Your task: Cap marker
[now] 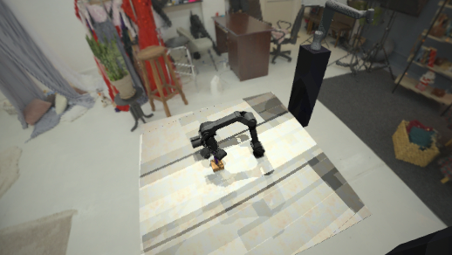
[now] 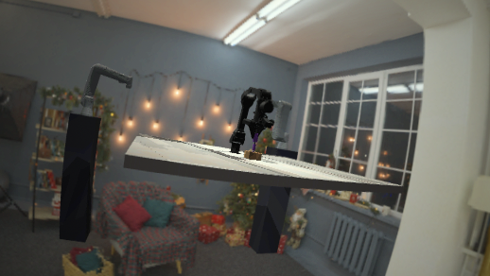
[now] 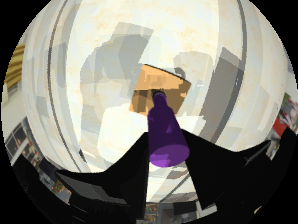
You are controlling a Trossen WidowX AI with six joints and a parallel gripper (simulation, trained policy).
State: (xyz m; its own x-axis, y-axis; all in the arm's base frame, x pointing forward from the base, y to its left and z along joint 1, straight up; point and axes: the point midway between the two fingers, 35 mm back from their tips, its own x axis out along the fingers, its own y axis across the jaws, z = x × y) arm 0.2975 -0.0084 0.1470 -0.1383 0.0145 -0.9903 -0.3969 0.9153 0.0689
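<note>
The brown holder block is 1 cm ahead of my gripper tip and 9 cm below it. From my gripper tip the other things lie so: purple cap (1 cm ahead, 1 cm above).
</note>
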